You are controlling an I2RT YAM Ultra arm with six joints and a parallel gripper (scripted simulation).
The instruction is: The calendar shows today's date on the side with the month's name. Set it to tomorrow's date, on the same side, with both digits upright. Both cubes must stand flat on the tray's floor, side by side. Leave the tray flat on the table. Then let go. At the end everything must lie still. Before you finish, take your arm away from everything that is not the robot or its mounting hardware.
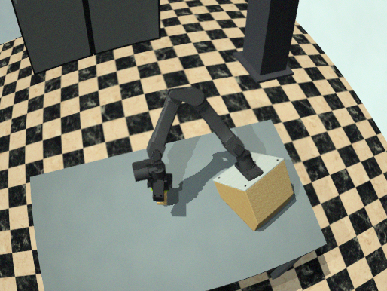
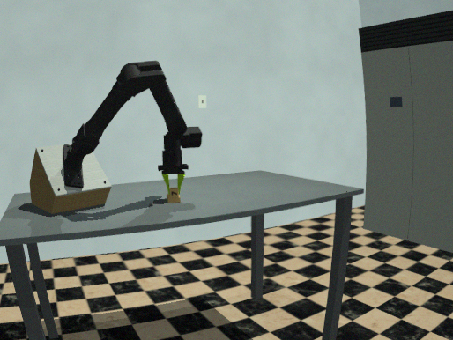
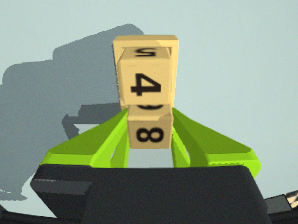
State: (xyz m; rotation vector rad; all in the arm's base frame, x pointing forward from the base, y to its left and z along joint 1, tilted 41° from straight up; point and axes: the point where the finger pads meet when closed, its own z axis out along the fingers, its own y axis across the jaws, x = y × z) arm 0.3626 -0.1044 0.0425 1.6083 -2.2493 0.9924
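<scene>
Right now the tan tray is 2 cm to the left of my hand and 2 cm below it.
</scene>
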